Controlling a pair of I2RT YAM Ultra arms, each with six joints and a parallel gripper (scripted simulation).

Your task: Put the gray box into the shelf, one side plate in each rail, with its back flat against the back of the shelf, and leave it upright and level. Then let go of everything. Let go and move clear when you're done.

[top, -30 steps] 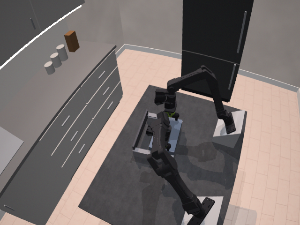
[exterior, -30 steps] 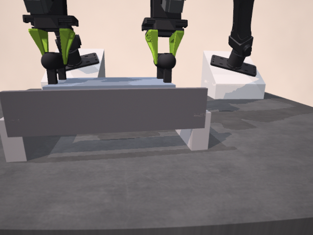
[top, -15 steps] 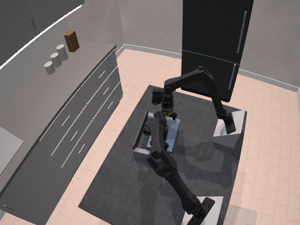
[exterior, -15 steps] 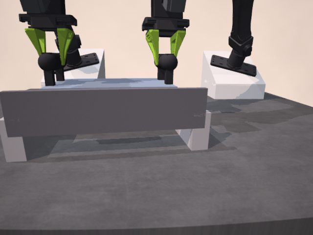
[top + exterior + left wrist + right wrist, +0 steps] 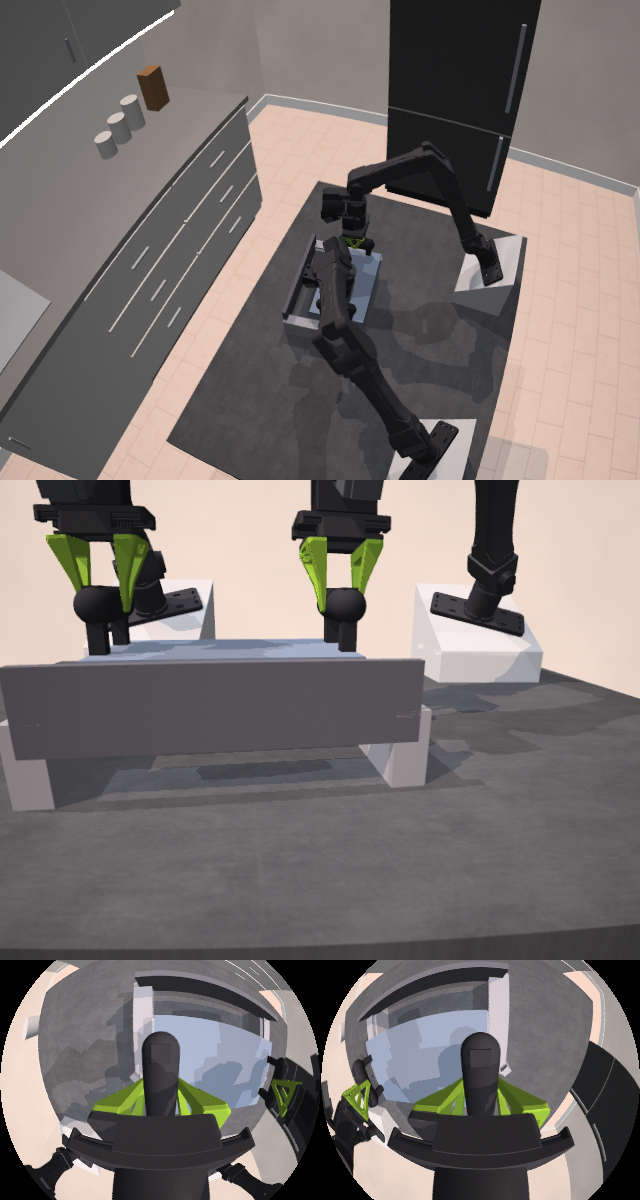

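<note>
Right now the gray box is 120 mm to the left of my right hand, 50 mm below it and 20 mm behind it. The rest, counted from my right hand: shelf back plate (150 mm to the left, 130 mm ahead, 70 mm below).
My left hand is 20 mm short of the gray box, 120 mm to the left of it and 50 mm above it. The rest, counted from my left hand: shelf back plate (170 mm ahead, 100 mm to the right, 70 mm below).
</note>
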